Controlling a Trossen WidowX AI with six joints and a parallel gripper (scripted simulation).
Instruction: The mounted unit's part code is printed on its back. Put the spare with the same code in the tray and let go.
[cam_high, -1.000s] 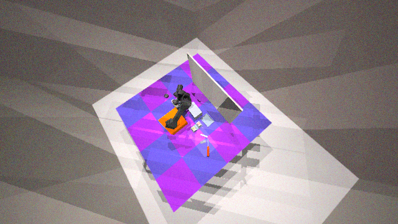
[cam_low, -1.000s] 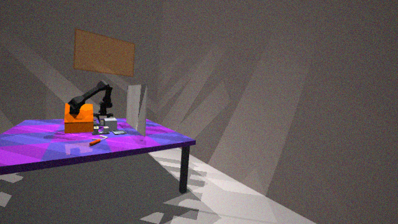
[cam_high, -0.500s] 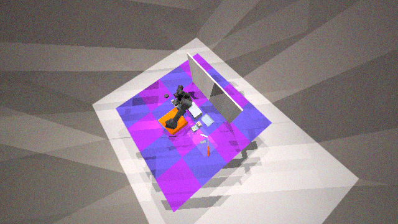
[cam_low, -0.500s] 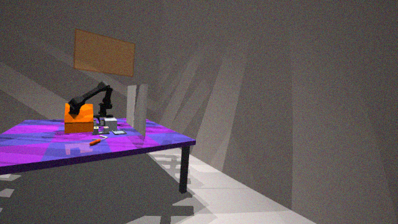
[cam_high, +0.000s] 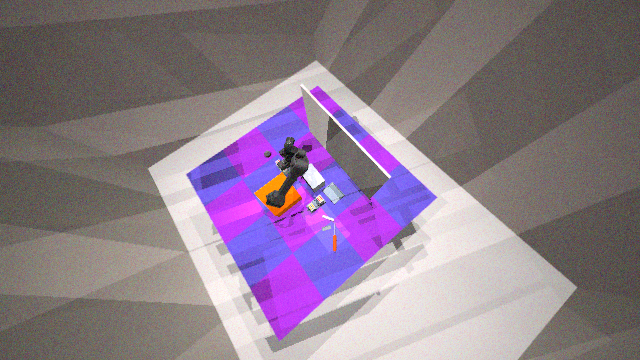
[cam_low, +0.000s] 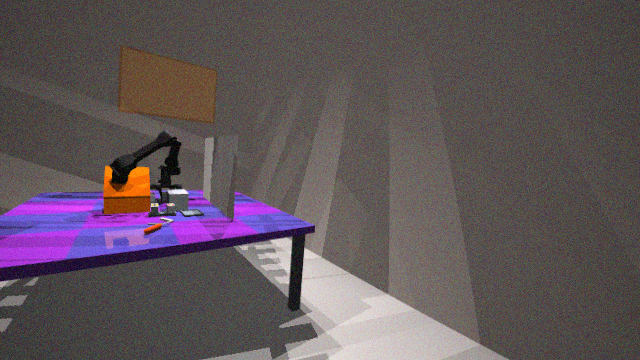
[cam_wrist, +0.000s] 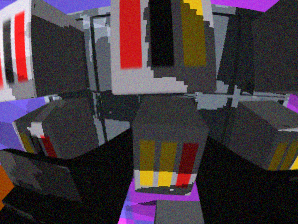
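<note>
Right now my gripper tip is 120 mm short of the shallow grey tray, 350 mm to the left of it and 10 mm above it. Also, from my gripper tip: dark spare (20 mm above); unit (60 mm ahead, 180 mm to the right, 30 mm above); dark disc (120 mm behind, 190 mm to the left, 10 mm below).
</note>
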